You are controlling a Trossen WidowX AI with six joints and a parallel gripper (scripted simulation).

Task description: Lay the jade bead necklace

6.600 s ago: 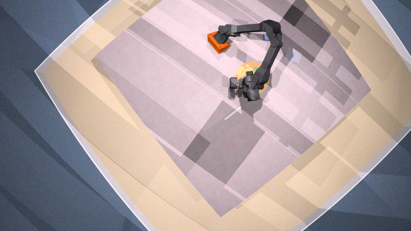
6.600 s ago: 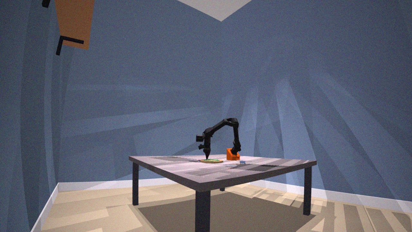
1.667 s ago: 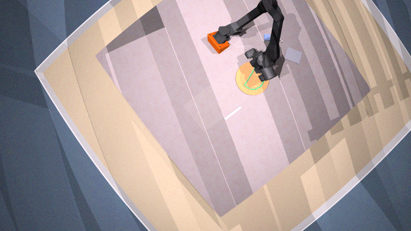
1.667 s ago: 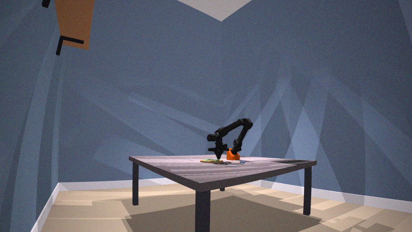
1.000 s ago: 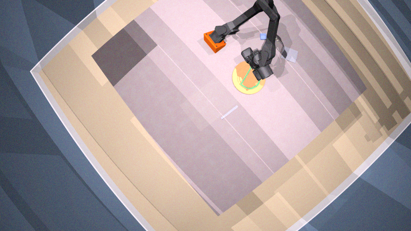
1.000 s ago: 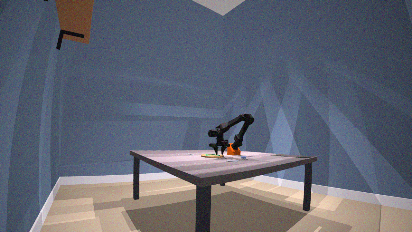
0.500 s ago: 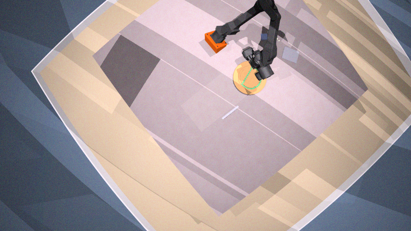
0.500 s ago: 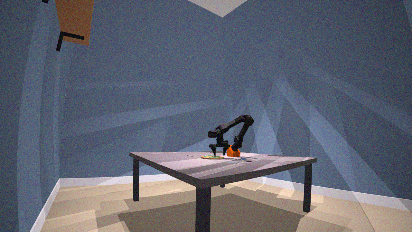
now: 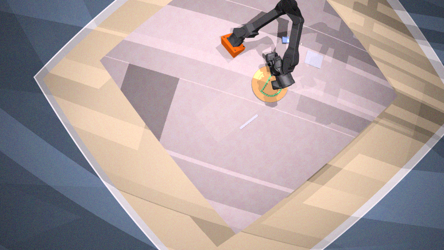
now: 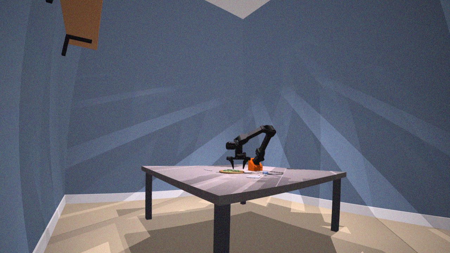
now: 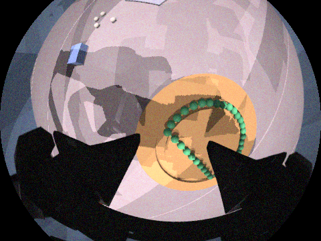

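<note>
Now: gripper tip 40 mm short of the round tan bead board, 40 mm to the left of it and 20 mm above it. The rest, counted from my gripper tip: white strip (140 mm ahead, 250 mm to the right, 30 mm below); pale square sheet (60 mm ahead, 270 mm to the left, 30 mm below); blue cube (120 mm behind, 190 mm to the left, 20 mm below).
</note>
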